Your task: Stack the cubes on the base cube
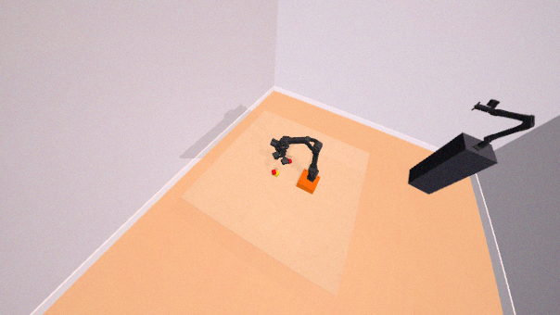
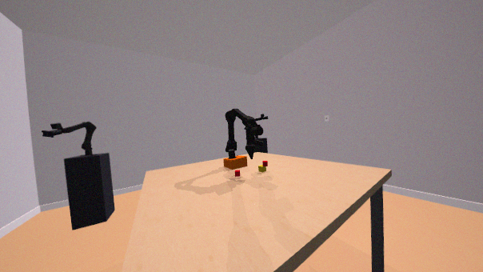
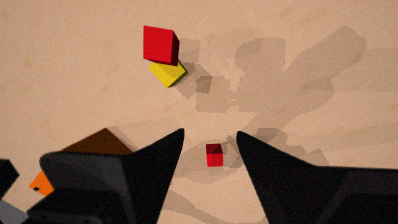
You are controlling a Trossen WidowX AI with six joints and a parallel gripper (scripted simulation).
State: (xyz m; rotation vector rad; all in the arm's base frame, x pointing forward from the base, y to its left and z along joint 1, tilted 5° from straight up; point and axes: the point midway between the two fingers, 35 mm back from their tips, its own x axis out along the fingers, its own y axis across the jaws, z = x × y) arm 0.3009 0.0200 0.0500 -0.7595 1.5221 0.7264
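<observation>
My gripper tip is now 10 mm past the yellow base cube, 90 mm to the right of it and 90 mm above it.
</observation>
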